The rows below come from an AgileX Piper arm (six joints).
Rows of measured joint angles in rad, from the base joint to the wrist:
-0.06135 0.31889 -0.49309 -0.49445 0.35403 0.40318
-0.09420 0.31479 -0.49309 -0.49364 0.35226 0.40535
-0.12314 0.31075 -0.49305 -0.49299 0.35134 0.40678
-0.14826 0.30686 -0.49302 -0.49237 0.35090 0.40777
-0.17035 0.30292 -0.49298 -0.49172 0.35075 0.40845
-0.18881 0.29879 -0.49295 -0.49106 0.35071 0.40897
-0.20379 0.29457 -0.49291 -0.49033 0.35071 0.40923
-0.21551 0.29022 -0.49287 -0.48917 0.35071 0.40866
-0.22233 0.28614 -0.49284 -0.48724 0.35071 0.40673
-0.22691 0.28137 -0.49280 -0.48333 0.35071 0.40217
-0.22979 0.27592 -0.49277 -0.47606 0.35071 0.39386
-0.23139 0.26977 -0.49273 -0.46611 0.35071 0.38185
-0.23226 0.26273 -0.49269 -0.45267 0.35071 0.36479
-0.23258 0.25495 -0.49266 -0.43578 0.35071 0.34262
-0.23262 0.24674 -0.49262 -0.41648 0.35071 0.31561
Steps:
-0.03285 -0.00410 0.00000 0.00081 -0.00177 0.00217
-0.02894 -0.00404 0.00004 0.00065 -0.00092 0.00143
-0.02512 -0.00389 0.00003 0.00062 -0.00044 0.00099
-0.02209 -0.00394 0.00004 0.00065 -0.00015 0.00068
-0.01846 -0.00413 0.00003 0.00066 -0.00004 0.00052
-0.01498 -0.00422 0.00004 0.00073 0.00000 0.00026
-0.01172 -0.00435 0.00004 0.00116 0.00000 -0.00057
-0.00682 -0.00408 0.00003 0.00193 0.00000 -0.00193
-0.00458 -0.00477 0.00004 0.00391 0.00000 -0.00456
-0.00288 -0.00545 0.00003 0.00727 0.00000 -0.00831
-0.00160 -0.00615 0.00004 0.00995 0.00000 -0.01201
-0.00087 -0.00704 0.00004 0.01344 0.00000 -0.01706
-0.00032 -0.00778 0.00003 0.01689 0.00000 -0.02217
-0.00004 -0.00821 0.00004 0.01930 0.00000 -0.02701

